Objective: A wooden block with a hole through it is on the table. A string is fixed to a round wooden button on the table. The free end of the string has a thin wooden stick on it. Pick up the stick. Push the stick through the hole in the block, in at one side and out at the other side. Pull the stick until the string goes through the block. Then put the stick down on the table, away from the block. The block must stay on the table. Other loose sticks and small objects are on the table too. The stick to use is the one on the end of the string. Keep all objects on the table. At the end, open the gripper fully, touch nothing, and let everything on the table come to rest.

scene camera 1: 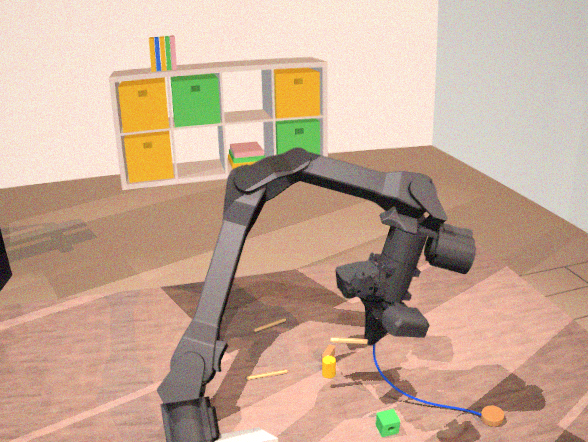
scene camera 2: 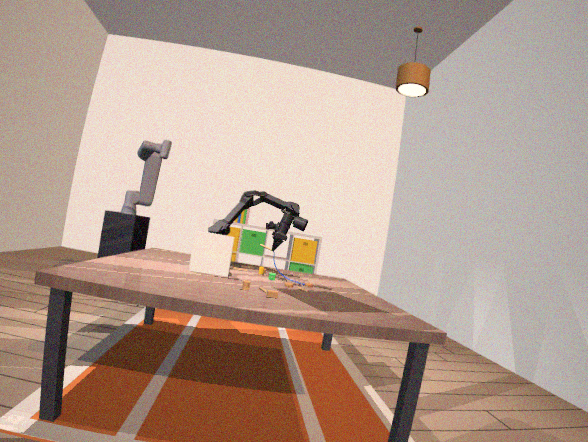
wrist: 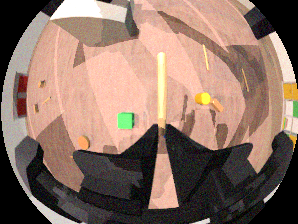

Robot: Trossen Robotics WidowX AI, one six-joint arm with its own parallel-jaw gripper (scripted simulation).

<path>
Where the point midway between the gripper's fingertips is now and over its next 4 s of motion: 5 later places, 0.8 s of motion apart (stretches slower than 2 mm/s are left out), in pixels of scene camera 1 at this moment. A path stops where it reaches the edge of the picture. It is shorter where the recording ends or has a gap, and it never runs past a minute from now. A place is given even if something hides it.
My gripper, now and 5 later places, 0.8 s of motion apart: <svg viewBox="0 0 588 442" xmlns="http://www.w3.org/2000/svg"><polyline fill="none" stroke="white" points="368,343 373,334 379,326 386,316 390,323 391,338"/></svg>
</path>
